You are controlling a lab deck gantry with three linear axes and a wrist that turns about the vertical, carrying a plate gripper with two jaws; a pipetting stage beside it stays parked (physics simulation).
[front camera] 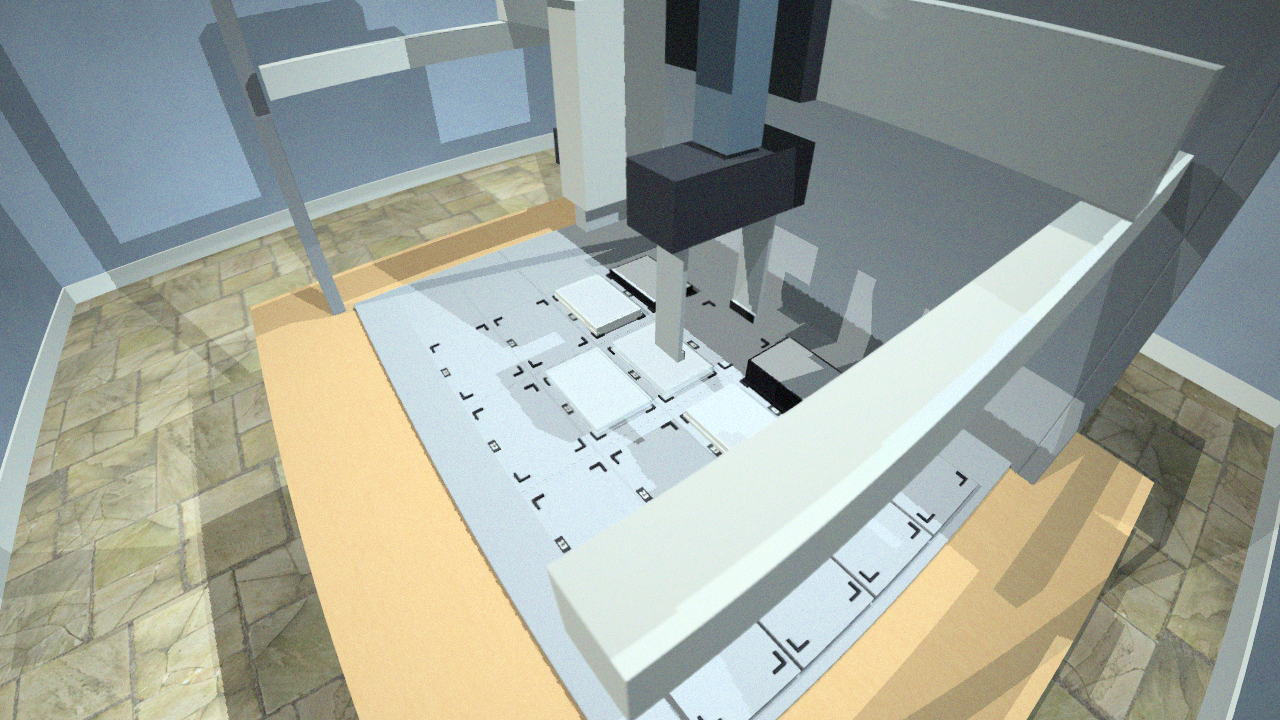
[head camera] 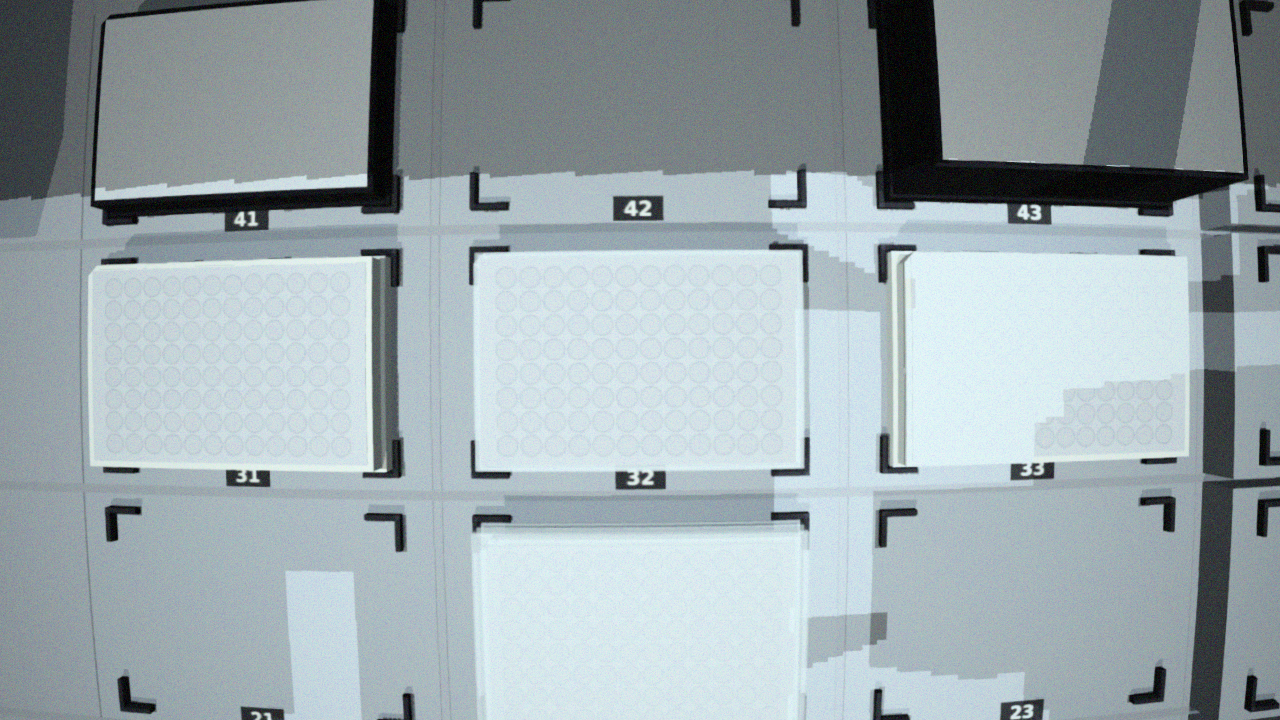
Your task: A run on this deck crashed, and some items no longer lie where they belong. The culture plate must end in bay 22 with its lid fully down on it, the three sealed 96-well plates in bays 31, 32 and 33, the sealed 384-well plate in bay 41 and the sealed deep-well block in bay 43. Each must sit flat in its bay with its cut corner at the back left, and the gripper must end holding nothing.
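Seen in the pictures: gripper, fingertip midpoint: (front camera: 708,331); robot's base at its link origin: (front camera: 432,348).
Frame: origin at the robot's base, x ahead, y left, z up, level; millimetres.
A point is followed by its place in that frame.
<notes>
The gripper (front camera: 707,333) {y 212, x 358, z 160 mm} is open, its jaws apart above the deck near bay 32; it does not show in the head view. The lidded culture plate (front camera: 597,387) {y 148, x 233, z 17 mm} (head camera: 640,626) {y 157, x 227, z 17 mm} is in bay 22, its front part cropped in the head view. Sealed 96-well plates lie in bay 31 (front camera: 597,300) {y 256, x 67, z 14 mm} (head camera: 230,362) {y 258, x 67, z 14 mm}, bay 32 (head camera: 640,360) {y 257, x 228, z 14 mm} and bay 33 (front camera: 733,413) {y 260, x 371, z 14 mm} (head camera: 1042,340) {y 264, x 386, z 14 mm}, cut corners at the back left. The black-sided 384-well plate (head camera: 234,102) {y 362, x 67, z 14 mm} is in bay 41, cut corner at the back left. The tall deep-well block (front camera: 792,371) {y 353, x 381, z 42 mm} (head camera: 1011,89) {y 351, x 358, z 42 mm} is in bay 43; its back edge is cropped.
Bay 42 (head camera: 637,107) {y 360, x 228, z 0 mm} lies between the 384-well plate and the deep-well block. Bays 21 (head camera: 196,608) {y 152, x 36, z 0 mm} and 23 (head camera: 1011,591) {y 158, x 384, z 0 mm} flank the culture plate. A pale beam (front camera: 805,420) {y -8, x 611, z 400 mm} crosses the front and hides part of the deck. A white column (front camera: 586,107) {y 142, x 255, z 377 mm} stands at the back left.
</notes>
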